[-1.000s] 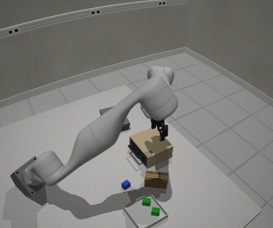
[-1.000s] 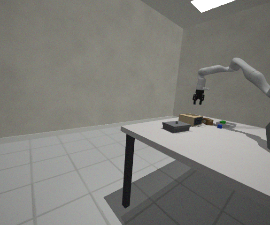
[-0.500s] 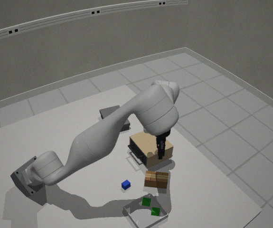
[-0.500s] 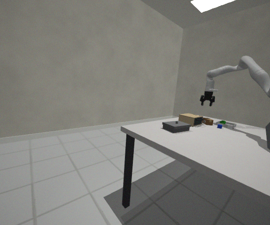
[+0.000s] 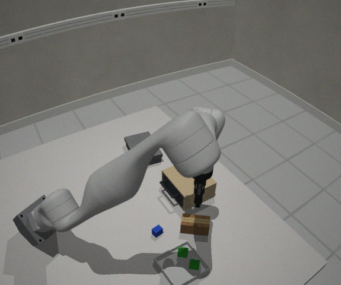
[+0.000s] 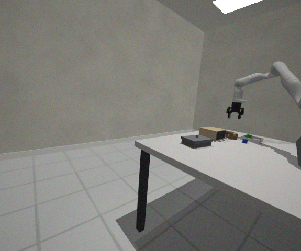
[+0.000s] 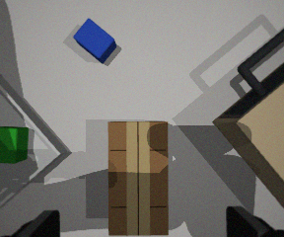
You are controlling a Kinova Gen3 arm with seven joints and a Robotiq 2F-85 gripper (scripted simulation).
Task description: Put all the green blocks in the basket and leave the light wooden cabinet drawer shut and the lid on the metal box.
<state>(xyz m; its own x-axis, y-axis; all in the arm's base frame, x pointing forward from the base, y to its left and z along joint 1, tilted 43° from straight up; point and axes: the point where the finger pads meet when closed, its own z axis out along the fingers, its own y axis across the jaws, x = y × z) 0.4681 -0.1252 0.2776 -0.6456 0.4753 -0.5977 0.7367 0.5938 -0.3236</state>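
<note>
My hand is 15 cm above the darker brown wooden box. From my hand the other things lie so: blue block (13 cm behind, 7 cm to the left, 17 cm below); red block (1 cm ahead, 2 cm to the right, 17 cm below); light wooden cabinet (11 cm ahead, 17 cm to the left, 15 cm below).
</note>
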